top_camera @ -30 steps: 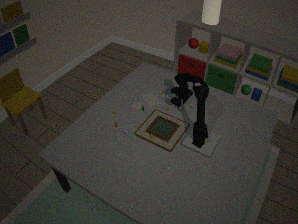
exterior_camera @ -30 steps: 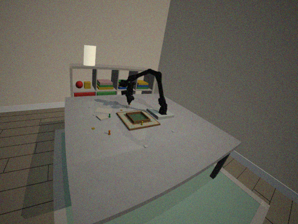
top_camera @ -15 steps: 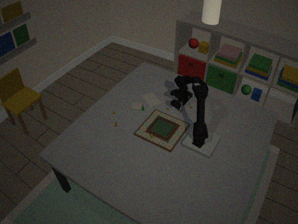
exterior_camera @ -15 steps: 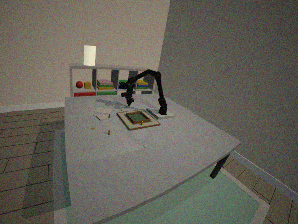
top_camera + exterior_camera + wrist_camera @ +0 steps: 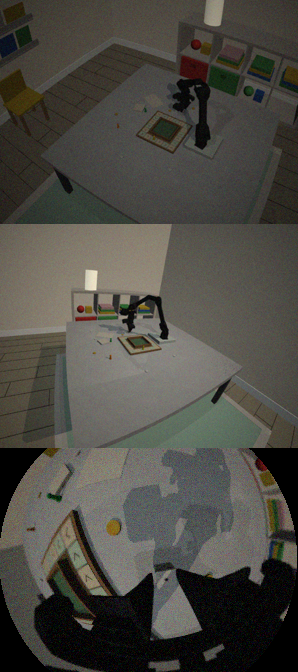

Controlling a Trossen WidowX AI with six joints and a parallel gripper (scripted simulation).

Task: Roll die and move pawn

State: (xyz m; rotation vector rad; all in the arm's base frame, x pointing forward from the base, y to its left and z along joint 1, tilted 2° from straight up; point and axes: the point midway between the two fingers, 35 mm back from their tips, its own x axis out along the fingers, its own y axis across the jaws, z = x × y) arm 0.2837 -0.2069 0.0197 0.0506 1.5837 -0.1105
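The yellow pawn is 350 mm to the left of my gripper tip, 20 mm above it and 10 mm behind it. The rest, counted from my gripper tip: green dice tray (240 mm to the left, 20 mm behind); green pawn (210 mm ahead, 180 mm to the left, 10 mm above); orange pawn (420 mm to the left, 260 mm ahead, 10 mm above).
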